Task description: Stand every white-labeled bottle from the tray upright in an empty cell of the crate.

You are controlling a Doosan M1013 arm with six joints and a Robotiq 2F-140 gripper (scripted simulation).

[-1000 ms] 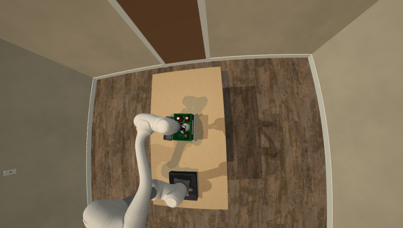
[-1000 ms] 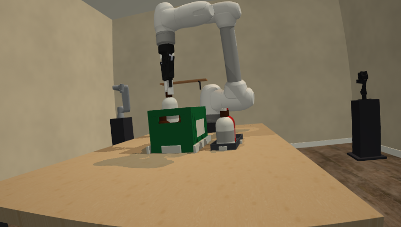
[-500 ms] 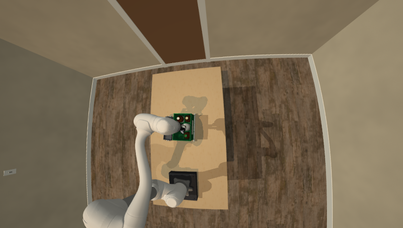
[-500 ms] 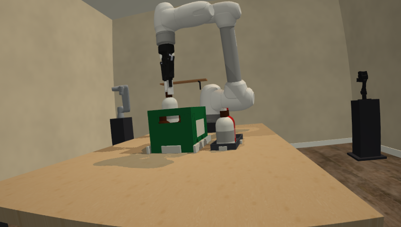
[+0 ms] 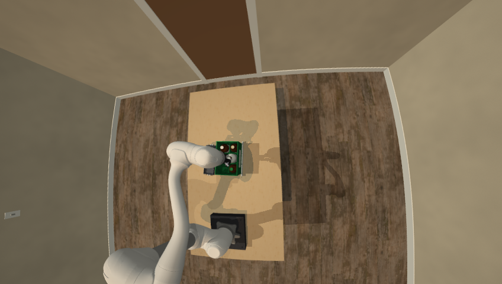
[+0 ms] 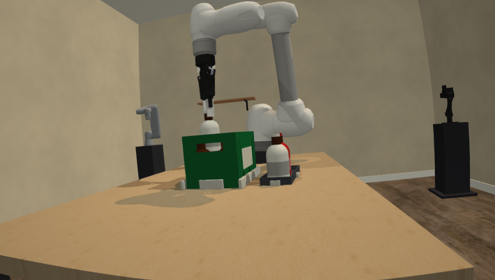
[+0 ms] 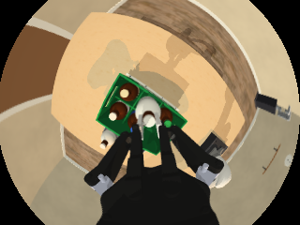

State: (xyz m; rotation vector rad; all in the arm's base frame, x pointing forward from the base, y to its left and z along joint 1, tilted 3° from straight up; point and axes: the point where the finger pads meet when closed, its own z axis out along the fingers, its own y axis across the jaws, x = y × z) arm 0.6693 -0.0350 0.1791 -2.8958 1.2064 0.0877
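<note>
Now: the green crate 4 cm to the left of my hand and 19 cm below it. Round my hand: white-labeled bottle (6 cm ahead, 25 cm to the left, 19 cm below); then dark tray (3 cm behind, 25 cm to the left, 26 cm below); then red-labeled bottle (3 cm behind, 25 cm to the left, 19 cm below).
</note>
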